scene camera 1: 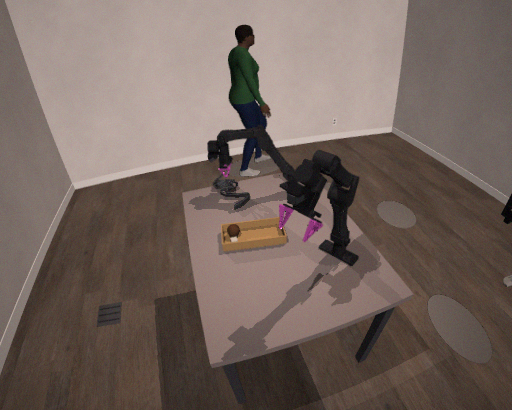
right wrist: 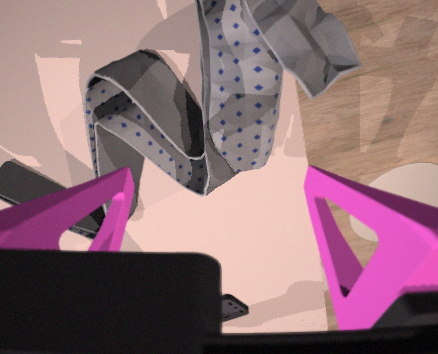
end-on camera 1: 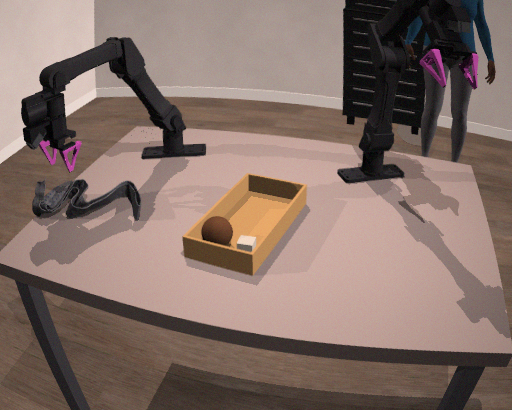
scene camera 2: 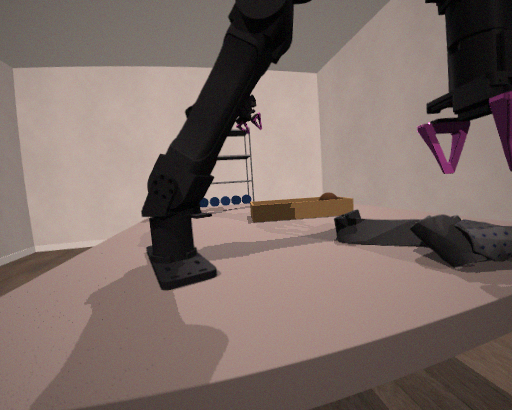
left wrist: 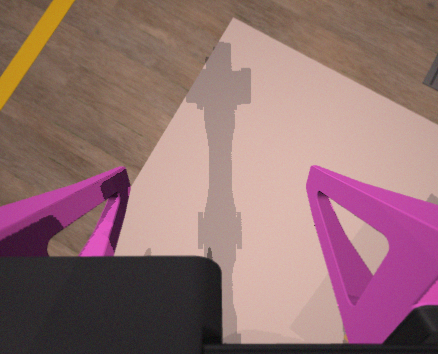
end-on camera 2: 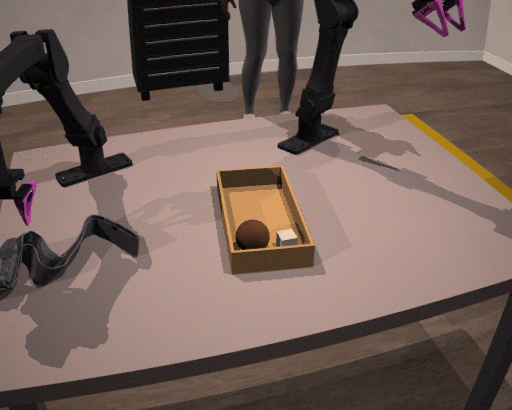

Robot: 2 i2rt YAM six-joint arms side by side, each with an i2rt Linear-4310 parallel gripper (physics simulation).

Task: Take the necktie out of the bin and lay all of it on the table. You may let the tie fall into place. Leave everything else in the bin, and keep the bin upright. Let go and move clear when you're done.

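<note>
The grey necktie with blue dots (scene camera 1: 226,185) (scene camera 2: 380,231) (end-on camera 1: 57,197) (end-on camera 2: 115,234) (right wrist: 242,100) lies in folds on the table (scene camera 1: 215,320), apart from the bin. In the right wrist view one grey end appears past the table edge, over the floor; its height is unclear. The tan bin (scene camera 1: 254,243) (scene camera 2: 320,208) (end-on camera 1: 217,256) (end-on camera 2: 272,260) is upright and holds a brown ball (scene camera 1: 233,230) (end-on camera 1: 217,230) (end-on camera 2: 252,234) and a white block (end-on camera 1: 246,243) (end-on camera 2: 286,237). My right gripper (scene camera 1: 225,176) (scene camera 2: 479,171) (end-on camera 1: 62,167) (right wrist: 218,176) is open and empty above the tie. My left gripper (scene camera 1: 293,234) (end-on camera 1: 459,87) (left wrist: 218,176) is open and empty, raised away from the tie.
A person in green (scene camera 1: 244,75) is beyond the table's far edge. A person in grey trousers (end-on camera 2: 272,50) and a black drawer cabinet (end-on camera 1: 356,60) (end-on camera 2: 180,50) are behind the arm bases. A shelf rack (scene camera 2: 233,158) stands in the background.
</note>
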